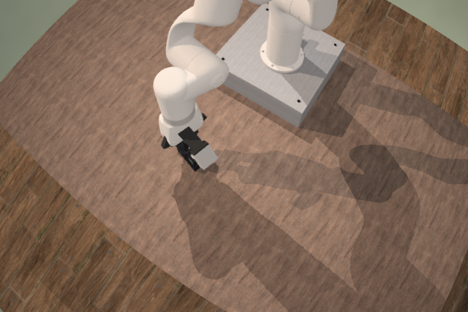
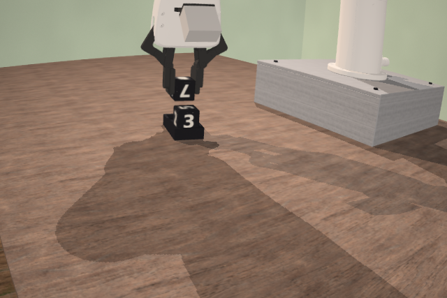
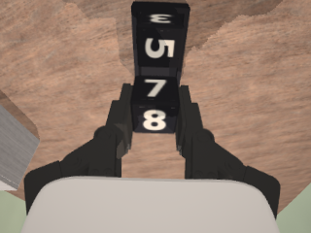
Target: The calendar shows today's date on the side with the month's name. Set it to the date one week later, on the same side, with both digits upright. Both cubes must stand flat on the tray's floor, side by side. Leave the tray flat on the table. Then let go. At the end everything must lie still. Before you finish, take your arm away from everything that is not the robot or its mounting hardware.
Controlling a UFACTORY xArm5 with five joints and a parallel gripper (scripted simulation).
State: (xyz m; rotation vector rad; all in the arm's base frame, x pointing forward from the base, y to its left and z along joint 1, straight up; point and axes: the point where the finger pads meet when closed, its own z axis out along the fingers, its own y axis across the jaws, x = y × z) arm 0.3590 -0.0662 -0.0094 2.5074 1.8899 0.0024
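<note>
Right now my hand is 50 mm above the cube, 30 mm to the right of it and 10 mm short of it. Round my hand: tray 70 mm below, 20 mm to the left, 10 mm ahead.
</note>
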